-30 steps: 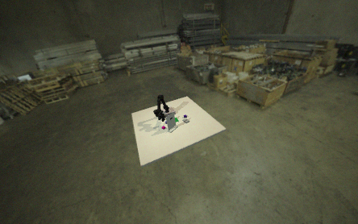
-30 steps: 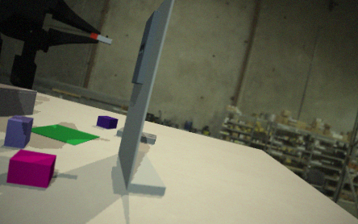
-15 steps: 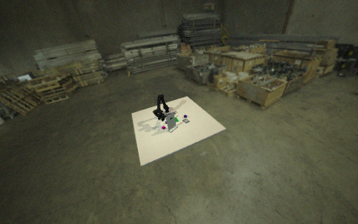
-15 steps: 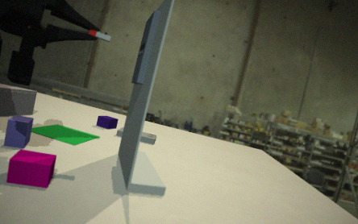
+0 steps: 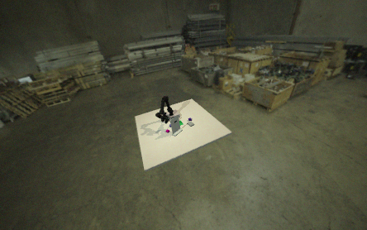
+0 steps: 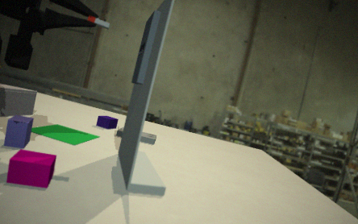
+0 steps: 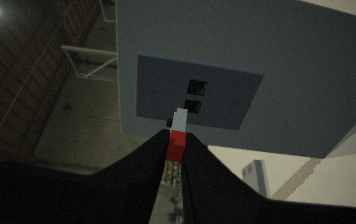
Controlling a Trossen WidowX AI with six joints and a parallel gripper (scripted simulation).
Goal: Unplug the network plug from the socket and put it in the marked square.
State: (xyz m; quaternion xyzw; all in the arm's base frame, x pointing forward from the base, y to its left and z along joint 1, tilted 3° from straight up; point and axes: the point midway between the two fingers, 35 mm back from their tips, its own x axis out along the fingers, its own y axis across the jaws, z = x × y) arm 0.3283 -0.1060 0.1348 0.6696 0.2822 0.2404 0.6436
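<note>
Now: gripper tip 220 mm above the green marked square, 140 mm to the right of it and 110 mm past it. From my gripper tip the other things lie so: magenta block 200 mm below, 80 mm to the right, 10 mm ahead; grey upright panel 90 mm below, 80 mm ahead, 60 mm to the left; network plug right at my gripper tip.
</note>
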